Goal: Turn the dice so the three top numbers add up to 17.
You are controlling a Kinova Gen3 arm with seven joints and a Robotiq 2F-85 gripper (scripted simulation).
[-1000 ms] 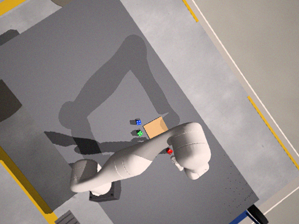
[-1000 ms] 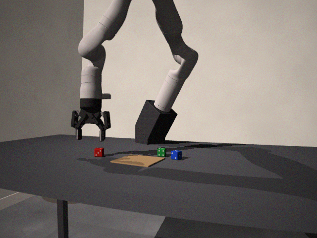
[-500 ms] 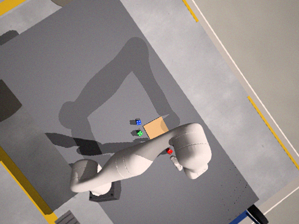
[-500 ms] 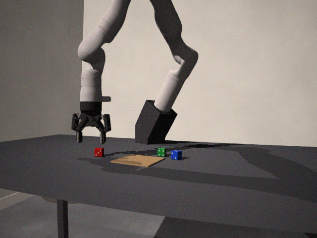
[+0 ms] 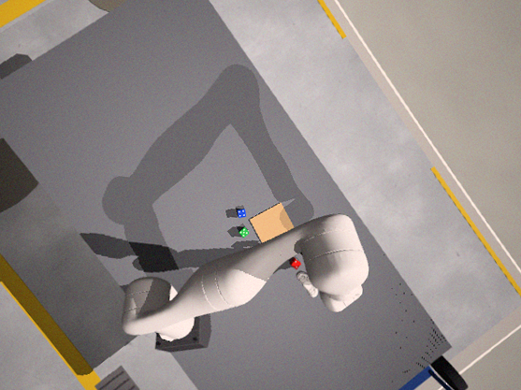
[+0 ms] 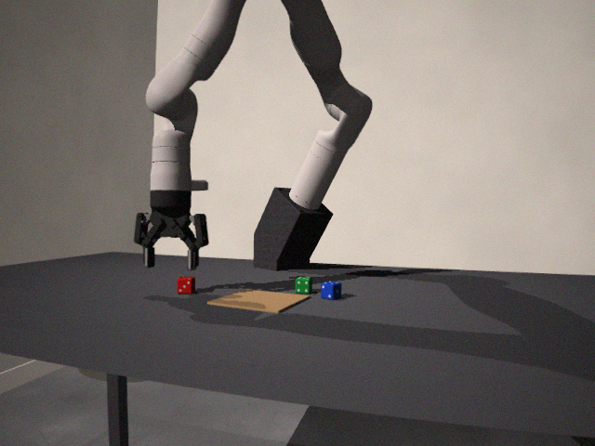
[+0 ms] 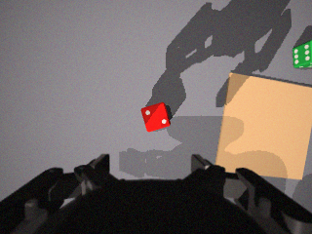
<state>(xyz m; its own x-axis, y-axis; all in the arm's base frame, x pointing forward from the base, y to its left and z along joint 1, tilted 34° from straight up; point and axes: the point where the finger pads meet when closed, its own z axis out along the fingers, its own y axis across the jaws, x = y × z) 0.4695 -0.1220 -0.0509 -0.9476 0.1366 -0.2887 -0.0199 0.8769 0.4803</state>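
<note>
Right now my hand is 5 cm past the red die and 4 cm above it. The rest, counted from my hand: green die (22 cm to the left, 14 cm behind, 4 cm below); tan mat (17 cm to the left, 6 cm below, 4 cm behind); blue die (29 cm to the left, 11 cm behind, 4 cm below).
</note>
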